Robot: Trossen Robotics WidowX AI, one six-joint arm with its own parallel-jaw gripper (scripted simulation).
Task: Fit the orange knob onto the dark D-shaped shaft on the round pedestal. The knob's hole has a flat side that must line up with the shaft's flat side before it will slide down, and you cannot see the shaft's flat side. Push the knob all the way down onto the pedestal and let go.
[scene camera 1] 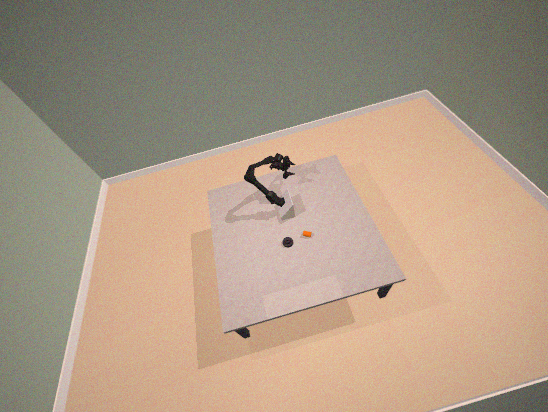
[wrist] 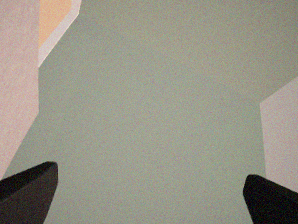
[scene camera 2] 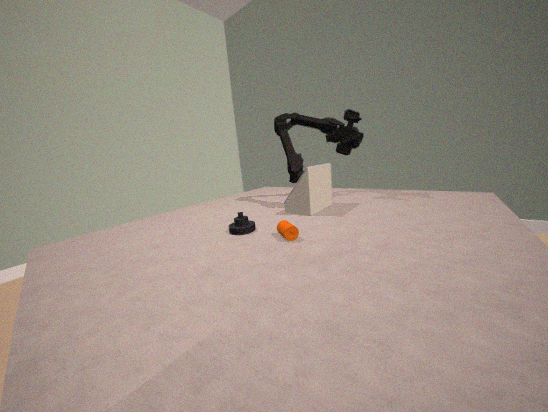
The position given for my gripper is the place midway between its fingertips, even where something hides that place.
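My gripper (scene camera 2: 358, 128) (wrist: 154, 179): open, holding nothing.
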